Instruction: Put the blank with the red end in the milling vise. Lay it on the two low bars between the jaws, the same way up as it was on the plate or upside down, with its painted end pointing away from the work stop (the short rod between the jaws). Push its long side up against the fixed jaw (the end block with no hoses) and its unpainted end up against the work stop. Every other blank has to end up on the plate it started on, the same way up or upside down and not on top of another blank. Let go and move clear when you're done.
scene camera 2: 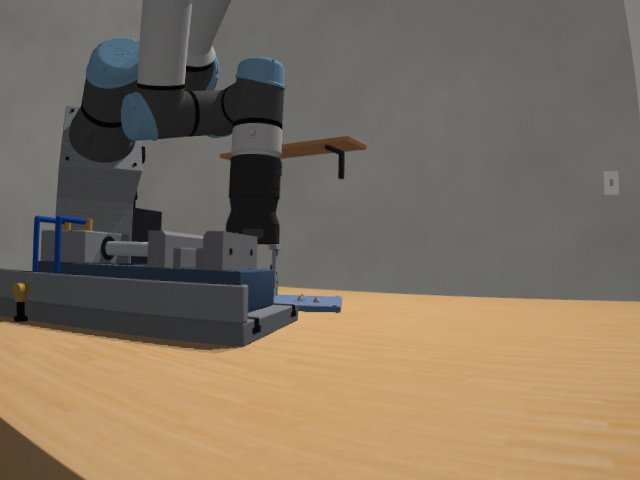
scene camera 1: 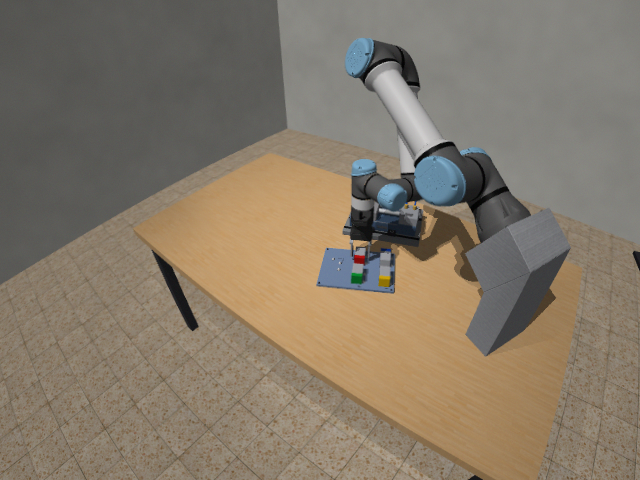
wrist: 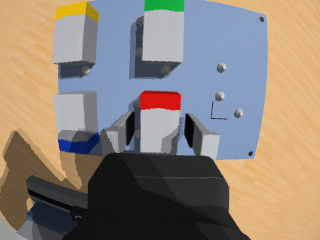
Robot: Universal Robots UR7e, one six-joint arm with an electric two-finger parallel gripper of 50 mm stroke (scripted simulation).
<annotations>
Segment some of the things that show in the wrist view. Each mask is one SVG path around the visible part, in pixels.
The gripper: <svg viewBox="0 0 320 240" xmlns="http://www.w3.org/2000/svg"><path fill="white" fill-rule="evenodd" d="M62 239L251 240L246 234L241 232L229 213L229 185L215 164L220 136L216 132L209 132L194 114L186 113L184 135L195 155L123 153L125 147L129 146L135 133L135 112L127 111L112 128L104 128L100 132L103 160L88 182L88 210L76 227Z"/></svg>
A blue-ended blank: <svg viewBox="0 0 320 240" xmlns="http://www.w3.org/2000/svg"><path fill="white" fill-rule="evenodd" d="M55 94L54 108L60 151L88 154L99 142L97 91L70 91Z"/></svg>
</annotations>
